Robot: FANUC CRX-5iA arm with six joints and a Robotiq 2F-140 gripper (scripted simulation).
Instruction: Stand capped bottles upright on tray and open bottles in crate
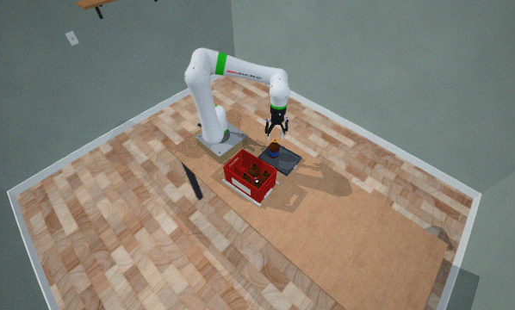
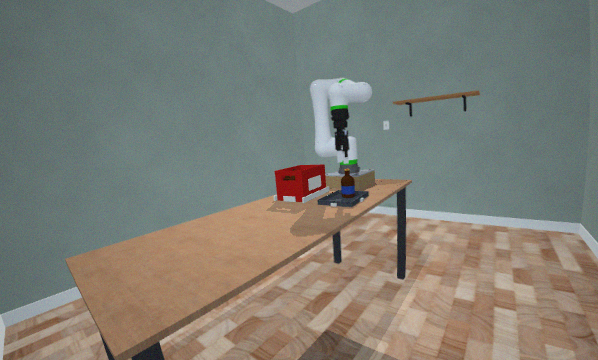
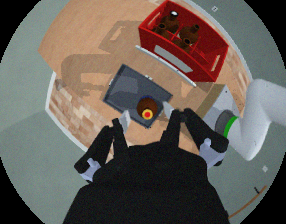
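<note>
The crate lies 27 cm to the right of my hand, 14 cm below it and 3 cm behind it. Also, from my hand: dark tray 21 cm below, 4 cm ahead, 1 cm to the left; capped brown bottle 14 cm below, 2 cm to the left, 1 cm behind.
</note>
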